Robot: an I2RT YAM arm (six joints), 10 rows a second.
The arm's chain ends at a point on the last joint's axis. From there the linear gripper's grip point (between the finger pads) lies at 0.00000 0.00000 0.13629 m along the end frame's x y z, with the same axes.
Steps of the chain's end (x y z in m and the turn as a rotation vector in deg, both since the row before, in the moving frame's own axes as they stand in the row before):
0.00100, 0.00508, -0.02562, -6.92, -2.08, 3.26
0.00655, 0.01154, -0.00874, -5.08, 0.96, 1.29
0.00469, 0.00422, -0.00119, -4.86, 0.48, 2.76
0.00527, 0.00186, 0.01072, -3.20, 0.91, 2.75
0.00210, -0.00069, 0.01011, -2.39, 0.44, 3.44
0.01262, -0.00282, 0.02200, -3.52, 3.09, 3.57
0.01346, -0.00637, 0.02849, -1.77, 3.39, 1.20
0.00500, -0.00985, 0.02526, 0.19, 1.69, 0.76
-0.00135, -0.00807, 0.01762, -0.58, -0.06, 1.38
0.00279, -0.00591, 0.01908, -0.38, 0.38, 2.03
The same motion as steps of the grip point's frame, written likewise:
-0.00440, 0.02135, -0.02670, -6.92, -2.08, 3.26
0.00869, 0.02363, -0.00929, -5.08, 0.96, 1.29
0.00555, 0.01579, -0.00168, -4.86, 0.48, 2.76
0.00725, 0.00952, 0.01049, -3.20, 0.91, 2.75
0.00298, 0.00502, 0.00999, -2.39, 0.44, 3.44
0.01970, 0.00577, 0.02154, -3.52, 3.09, 3.57
0.02147, -0.00208, 0.02819, -1.77, 3.39, 1.20
0.00902, -0.01028, 0.02520, 0.19, 1.69, 0.76
-0.00151, -0.00669, 0.01761, -0.58, -0.06, 1.38
0.00368, -0.00499, 0.01907, -0.38, 0.38, 2.03

